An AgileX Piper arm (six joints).
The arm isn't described. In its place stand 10 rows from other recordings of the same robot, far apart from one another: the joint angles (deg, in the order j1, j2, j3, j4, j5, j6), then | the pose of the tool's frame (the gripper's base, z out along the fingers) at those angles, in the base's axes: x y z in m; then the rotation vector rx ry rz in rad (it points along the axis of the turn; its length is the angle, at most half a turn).
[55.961 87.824 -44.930 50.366 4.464 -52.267] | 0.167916 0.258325 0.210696 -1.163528 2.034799 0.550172
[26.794 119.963 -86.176 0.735 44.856 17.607] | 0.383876 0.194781 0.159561 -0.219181 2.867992 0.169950
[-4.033 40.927 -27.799 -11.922 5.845 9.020] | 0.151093 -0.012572 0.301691 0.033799 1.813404 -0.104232
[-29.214 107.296 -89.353 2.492 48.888 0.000] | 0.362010 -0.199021 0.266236 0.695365 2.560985 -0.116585
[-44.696 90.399 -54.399 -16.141 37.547 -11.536] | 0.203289 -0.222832 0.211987 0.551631 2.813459 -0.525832
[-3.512 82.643 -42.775 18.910 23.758 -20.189] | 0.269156 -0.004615 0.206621 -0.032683 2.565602 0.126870
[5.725 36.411 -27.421 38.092 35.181 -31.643] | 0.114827 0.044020 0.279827 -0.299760 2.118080 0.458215
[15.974 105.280 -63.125 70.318 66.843 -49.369] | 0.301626 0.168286 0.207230 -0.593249 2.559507 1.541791
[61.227 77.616 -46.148 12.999 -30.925 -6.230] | 0.154395 0.259303 0.321012 -0.650474 1.421976 0.834974
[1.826 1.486 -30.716 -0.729 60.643 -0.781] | -0.004816 -0.001163 0.287662 -0.045574 2.031279 -0.003709
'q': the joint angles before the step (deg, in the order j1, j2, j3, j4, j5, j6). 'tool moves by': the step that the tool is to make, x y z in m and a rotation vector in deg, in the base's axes. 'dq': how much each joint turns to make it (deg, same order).
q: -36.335 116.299 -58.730 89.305 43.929 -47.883
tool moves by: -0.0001 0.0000 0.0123 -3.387 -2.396 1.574
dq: 0.004 -1.921 0.013 0.065 -0.075 -2.925
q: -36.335 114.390 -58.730 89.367 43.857 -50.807
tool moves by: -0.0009 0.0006 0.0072 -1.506 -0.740 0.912
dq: -0.003 -1.226 0.006 -0.920 -0.012 -0.387
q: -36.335 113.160 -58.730 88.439 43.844 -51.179
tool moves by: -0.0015 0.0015 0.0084 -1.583 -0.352 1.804
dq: -0.003 -1.420 -0.199 -2.451 0.413 0.542
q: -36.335 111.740 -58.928 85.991 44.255 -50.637
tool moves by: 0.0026 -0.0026 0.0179 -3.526 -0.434 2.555
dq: -0.001 -1.886 -2.478 -5.595 0.169 2.742
